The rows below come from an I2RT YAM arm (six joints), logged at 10 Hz.
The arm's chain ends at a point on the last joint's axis. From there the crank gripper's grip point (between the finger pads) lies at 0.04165 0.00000 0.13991 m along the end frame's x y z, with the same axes.
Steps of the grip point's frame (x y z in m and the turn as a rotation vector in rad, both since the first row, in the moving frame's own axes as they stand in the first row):
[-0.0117 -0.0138 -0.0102 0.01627 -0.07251 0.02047]
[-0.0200 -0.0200 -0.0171 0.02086 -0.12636 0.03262]
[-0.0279 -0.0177 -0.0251 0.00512 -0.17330 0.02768]
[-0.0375 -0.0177 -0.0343 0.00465 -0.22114 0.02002]
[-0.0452 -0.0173 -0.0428 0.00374 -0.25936 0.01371]
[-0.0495 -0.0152 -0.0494 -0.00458 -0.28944 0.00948]
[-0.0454 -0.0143 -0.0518 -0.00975 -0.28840 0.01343]
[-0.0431 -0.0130 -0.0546 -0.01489 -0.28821 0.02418]
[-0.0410 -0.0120 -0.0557 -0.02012 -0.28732 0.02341]
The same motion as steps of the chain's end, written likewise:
[-0.0015 -0.0122 -0.0128 0.01627 -0.07251 0.02047]
[-0.0021 -0.0181 -0.0212 0.02086 -0.12636 0.03262]
[-0.0031 -0.0178 -0.0302 0.00512 -0.17330 0.02768]
[-0.0058 -0.0176 -0.0400 0.00465 -0.22114 0.02002]
[-0.0079 -0.0171 -0.0488 0.00374 -0.25936 0.01371]
[-0.0078 -0.0161 -0.0555 -0.00458 -0.28944 0.00948]
[-0.0039 -0.0160 -0.0579 -0.00975 -0.28840 0.01343]
[-0.0016 -0.0157 -0.0606 -0.01489 -0.28821 0.02418]
[0.0004 -0.0154 -0.0617 -0.02012 -0.28732 0.02341]

